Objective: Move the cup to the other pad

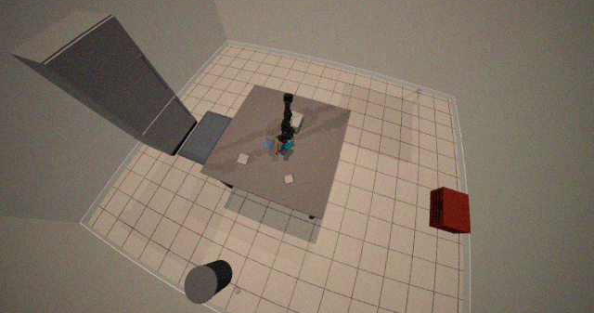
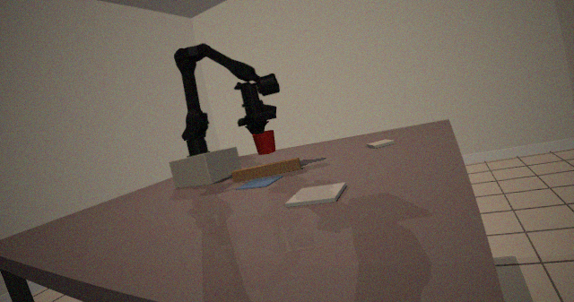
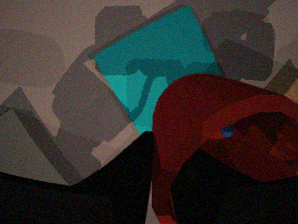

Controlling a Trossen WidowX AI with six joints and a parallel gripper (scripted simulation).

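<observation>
Right now the teal pad is 2 cm ahead of my gripper tip and 11 cm below it. The rest, counted from my gripper tip: cup 2 cm ahead, 2 cm to the right; blue pad 6 cm ahead, 19 cm to the right, 11 cm below; wooden bar 4 cm ahead, 9 cm to the right, 9 cm below.
</observation>
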